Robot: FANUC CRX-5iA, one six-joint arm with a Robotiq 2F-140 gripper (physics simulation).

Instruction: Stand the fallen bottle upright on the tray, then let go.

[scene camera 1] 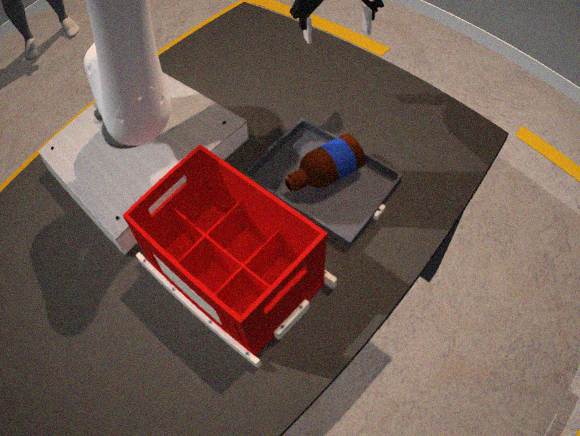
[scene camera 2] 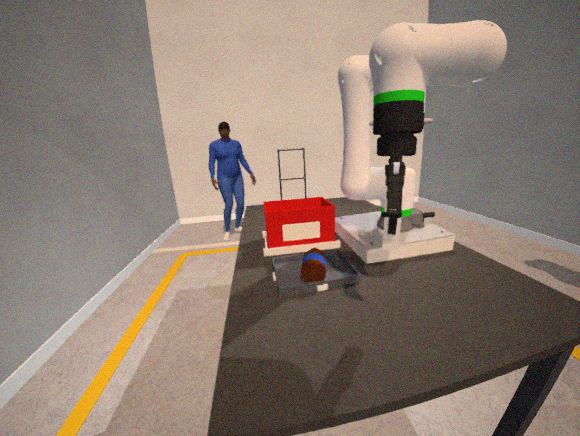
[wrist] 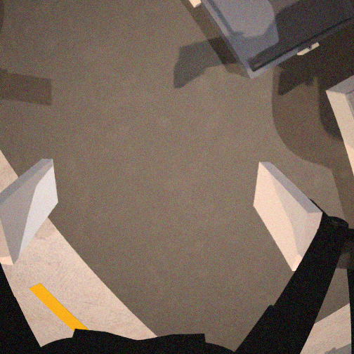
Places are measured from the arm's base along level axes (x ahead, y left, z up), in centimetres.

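Pixels of known places: gripper, fingertip midpoint: [scene camera 1: 337, 35] [scene camera 2: 389, 236].
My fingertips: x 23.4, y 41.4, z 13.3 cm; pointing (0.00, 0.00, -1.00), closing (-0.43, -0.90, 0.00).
Ahead of a thing's pixels: the offset from my fingertips to its top centre. "*": to the spot under its first point. Level surfaces: height alone.
A brown bottle with a blue label {dx +14.7, dy -20.1, dz -11.9 cm} [scene camera 1: 321, 166] [scene camera 2: 314, 270] lies on its side on the grey tray [scene camera 1: 345, 215] [scene camera 2: 340, 270] [wrist: 255, 25]. Its neck points toward the red crate, its base away from it. The bottle does not show in the wrist view, where a corner of the tray shows at the top right. My gripper [scene camera 1: 338, 36] [scene camera 2: 391, 240] [wrist: 154, 182] is open and empty, its fingers wide apart. It hangs above the dark table, off to the side of the tray and apart from the bottle.
A red crate with compartments {dx +18.1, dy -46.5, dz -2.3 cm} [scene camera 1: 204, 235] [scene camera 2: 299, 215] stands beside the tray, between white guide strips {* dx +21.2, dy -55.9, dz -16.8 cm} [scene camera 1: 200, 312]. The arm's pale base plate [scene camera 1: 70, 165] [scene camera 2: 410, 250] is near both. A person [scene camera 2: 227, 160] stands on the floor beyond the table {dz -19.8 cm} [scene camera 2: 425, 320].
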